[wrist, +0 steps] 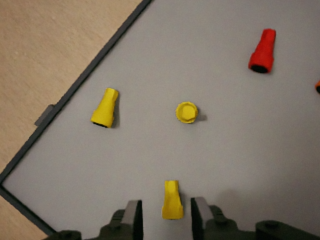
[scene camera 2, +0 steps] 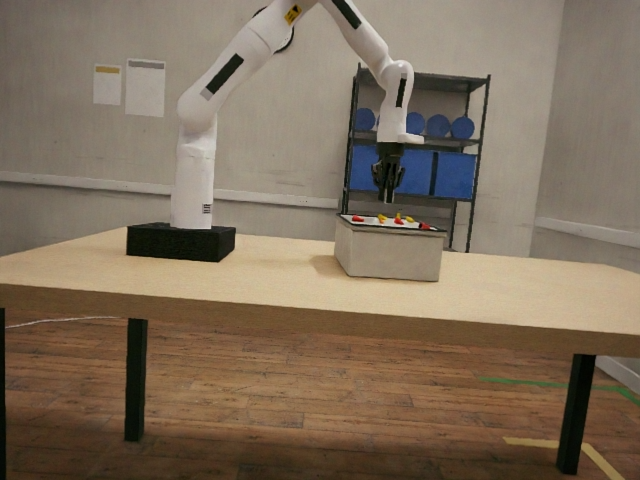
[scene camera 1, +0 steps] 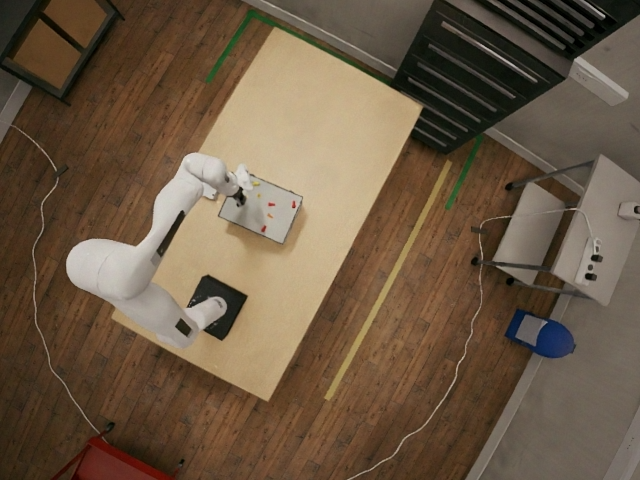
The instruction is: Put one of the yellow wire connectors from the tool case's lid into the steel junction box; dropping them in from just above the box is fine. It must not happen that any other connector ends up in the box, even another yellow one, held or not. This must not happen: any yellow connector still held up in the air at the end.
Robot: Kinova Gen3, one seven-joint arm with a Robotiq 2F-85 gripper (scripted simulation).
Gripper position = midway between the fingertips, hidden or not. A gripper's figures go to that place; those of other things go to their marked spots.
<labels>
My gripper (wrist: 167,216) is 0.18 m from the lens. A grey tool case (wrist: 245,152): 0.22 m from the lens.
</labels>
